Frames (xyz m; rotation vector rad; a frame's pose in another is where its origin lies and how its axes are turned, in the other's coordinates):
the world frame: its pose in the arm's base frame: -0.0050 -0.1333 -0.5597 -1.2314 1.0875 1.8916
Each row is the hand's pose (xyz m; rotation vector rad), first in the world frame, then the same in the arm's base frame.
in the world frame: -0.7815 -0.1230 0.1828 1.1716 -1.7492 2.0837
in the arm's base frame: 0.3102 0.0356 0.1693 -2.4148 -1.4104 -1.2060
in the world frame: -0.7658 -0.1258 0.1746 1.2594 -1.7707 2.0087
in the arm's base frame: 0.3102 0.0306 0.1520 -2.4808 -1.4669 -1.1849
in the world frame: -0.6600 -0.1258 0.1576 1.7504 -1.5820 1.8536
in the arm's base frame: 0.2782 0.0223 0.0501 2.3498 1.7152 0.7496
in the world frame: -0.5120 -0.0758 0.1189 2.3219 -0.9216 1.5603
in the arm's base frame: 0.1979 -0.0256 -0.0809 1.8424 2.1631 0.1642
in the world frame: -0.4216 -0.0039 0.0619 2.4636 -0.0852 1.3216
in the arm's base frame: 0.1281 -0.1036 -0.1560 1.1713 2.6069 -0.2177
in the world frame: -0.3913 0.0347 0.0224 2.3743 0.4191 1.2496
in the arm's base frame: 0.1011 -0.1545 -0.1814 0.7351 2.8622 -0.3902
